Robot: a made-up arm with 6 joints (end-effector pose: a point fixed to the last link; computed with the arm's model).
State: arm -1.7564 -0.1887 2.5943 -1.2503 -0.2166 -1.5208
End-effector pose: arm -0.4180 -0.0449 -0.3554 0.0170 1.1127 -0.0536
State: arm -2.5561 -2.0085 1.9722 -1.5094 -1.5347 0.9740
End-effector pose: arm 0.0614 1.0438 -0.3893 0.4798 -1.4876 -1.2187
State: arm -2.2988 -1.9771 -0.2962 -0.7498 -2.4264 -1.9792
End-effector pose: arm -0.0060 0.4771 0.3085 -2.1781 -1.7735 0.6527
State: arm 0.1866 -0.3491 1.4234 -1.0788 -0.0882 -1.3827
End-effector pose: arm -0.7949 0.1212 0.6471 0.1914 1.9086 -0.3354
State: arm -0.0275 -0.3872 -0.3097 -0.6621 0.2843 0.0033
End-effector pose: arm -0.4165 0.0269 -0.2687 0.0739 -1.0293 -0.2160
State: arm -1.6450 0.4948 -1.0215 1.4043 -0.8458 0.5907
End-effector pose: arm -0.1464 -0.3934 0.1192 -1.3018 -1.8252 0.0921
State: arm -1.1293 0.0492 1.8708 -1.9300 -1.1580 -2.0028
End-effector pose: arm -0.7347 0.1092 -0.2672 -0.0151 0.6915 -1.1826
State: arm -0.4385 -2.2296 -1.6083 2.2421 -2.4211 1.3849
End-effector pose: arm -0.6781 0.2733 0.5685 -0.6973 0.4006 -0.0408
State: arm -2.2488 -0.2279 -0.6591 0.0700 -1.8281 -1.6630
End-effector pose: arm 0.1841 0.3595 -0.2073 1.3604 -0.5940 -1.4619
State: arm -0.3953 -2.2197 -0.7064 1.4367 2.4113 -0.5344
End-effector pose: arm 0.0516 0.5618 0.4112 -1.9201 2.1685 0.5159
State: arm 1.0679 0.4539 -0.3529 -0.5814 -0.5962 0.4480
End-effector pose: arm -0.3331 -0.3538 0.1333 -0.1452 -0.3903 0.3134
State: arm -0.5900 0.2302 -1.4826 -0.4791 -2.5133 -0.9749
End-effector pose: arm -0.1034 0.2432 -0.0271 0.4942 -0.6843 -2.3492
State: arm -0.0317 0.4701 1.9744 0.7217 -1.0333 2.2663
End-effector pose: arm -0.5120 -0.5439 0.1324 0.7149 0.5643 1.0838
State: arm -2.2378 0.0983 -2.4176 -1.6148 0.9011 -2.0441
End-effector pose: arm -0.1188 -0.2256 -0.2327 0.5718 1.8933 0.7932
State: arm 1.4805 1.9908 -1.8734 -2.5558 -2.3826 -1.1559
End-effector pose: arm 0.4491 0.3214 0.3883 -1.2756 -1.5984 1.9087
